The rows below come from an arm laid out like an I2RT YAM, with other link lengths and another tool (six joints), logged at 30 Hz.
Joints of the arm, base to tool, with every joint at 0 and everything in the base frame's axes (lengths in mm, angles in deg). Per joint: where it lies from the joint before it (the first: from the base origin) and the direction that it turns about. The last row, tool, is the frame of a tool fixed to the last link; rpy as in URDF.
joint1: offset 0 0 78.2 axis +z
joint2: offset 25 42.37 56.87 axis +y
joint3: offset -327.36 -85.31 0 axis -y
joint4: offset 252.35 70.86 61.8 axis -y
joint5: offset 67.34 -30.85 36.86 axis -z
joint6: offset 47.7 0 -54.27 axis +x
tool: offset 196 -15 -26 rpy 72.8 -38.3 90
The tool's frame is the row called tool.
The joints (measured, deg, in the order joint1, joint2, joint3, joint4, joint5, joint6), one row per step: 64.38 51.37 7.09 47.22 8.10 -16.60; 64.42 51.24 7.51 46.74 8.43 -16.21; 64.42 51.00 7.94 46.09 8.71 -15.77; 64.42 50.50 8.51 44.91 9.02 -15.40; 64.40 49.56 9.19 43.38 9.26 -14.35; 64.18 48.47 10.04 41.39 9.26 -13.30
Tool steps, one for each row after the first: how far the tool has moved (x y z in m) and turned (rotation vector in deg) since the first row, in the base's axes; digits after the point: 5 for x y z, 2 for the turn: 0.00108 -0.00002 0.00190 0.29 0.31 -0.27; 0.00207 -0.00028 0.00361 0.56 0.68 -0.53; 0.00302 -0.00097 0.00531 0.68 1.04 -0.82; 0.00330 -0.00208 0.00847 1.36 1.88 -1.02; 0.00369 -0.00346 0.01167 1.91 2.76 -1.19
